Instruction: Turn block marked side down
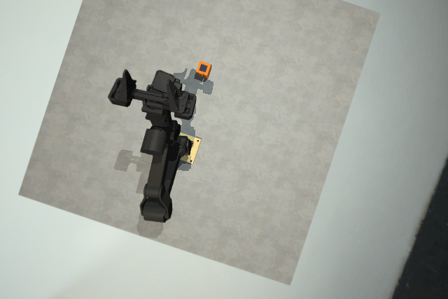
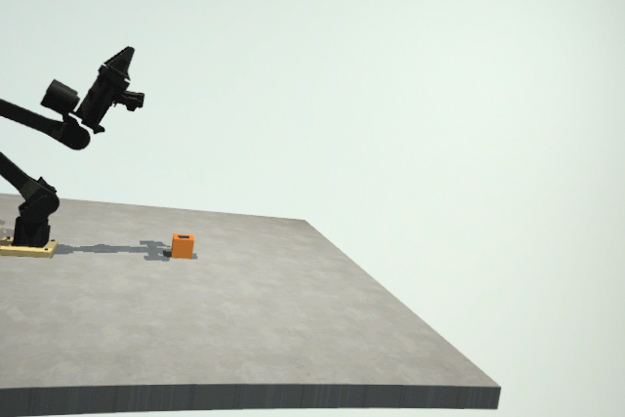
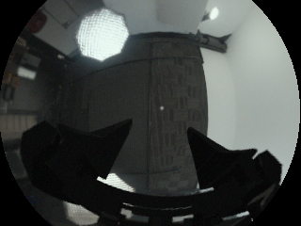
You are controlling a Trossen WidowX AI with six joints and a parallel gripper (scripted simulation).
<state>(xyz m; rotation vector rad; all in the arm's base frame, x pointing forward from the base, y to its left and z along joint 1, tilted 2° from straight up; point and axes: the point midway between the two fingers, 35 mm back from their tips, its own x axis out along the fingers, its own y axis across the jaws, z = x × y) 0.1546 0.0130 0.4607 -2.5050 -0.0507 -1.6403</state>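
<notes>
Now: the orange block 17 cm ahead of my gripper tip, 1 cm to the right of it and 47 cm below it.
</notes>
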